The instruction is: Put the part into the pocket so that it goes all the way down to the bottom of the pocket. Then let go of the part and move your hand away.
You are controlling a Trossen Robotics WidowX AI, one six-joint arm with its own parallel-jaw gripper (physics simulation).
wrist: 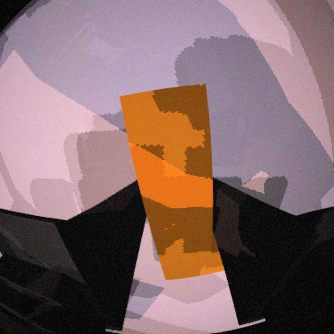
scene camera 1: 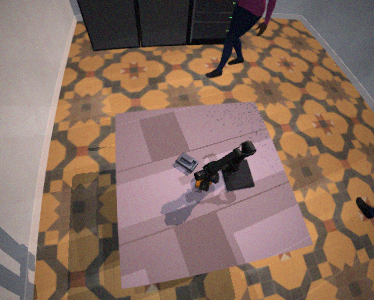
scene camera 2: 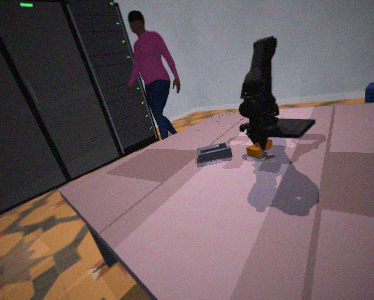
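Seen in the pictures: gripper, between the fingertips: (wrist: 176, 184) (scene camera 1: 204, 181); arm's base, origin of its link: (scene camera 1: 231, 168).
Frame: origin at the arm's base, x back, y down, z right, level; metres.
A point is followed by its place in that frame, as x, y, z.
The orange part (scene camera 1: 199, 184) {-0.278, -0.007, -0.037} (scene camera 2: 254, 151) {-0.296, 0.000, -0.022} (wrist: 172, 150) {-0.205, -0.006, -0.038} is a long bar in the wrist view, lying lengthwise between the fingers. My gripper (scene camera 1: 202, 185) {-0.230, 0.018, -0.024} (scene camera 2: 263, 145) {-0.230, 0.018, -0.024} (wrist: 176, 184) {-0.230, 0.018, -0.024} is shut on it, with one black finger against each long side. The right finger hides some of the part's right side near its lower end. The part is low at the table; whether it touches the table cannot be told. The grey block with the pocket (scene camera 1: 191, 169) {-0.291, -0.011, 0.088} (scene camera 2: 215, 157) {-0.329, 0.015, 0.133} stands apart from the part, on its left in scene camera 2. The pocket in its top shows as a dark slot.
The pink table (scene camera 1: 145, 250) {-0.759, 0.024, -0.320} (scene camera 2: 200, 240) {-0.730, 0.024, -0.034} carries everything. The arm's black base plate (scene camera 1: 239, 176) {0.034, 0.005, -0.079} (scene camera 2: 296, 127) {-0.005, 0.008, -0.122} is beside the gripper. Shadows of the arm fall on the table. A person (scene camera 1: 230, 42) (scene camera 2: 154, 60) and dark cabinets (scene camera 1: 162, 22) (scene camera 2: 40, 90) are beyond the table.
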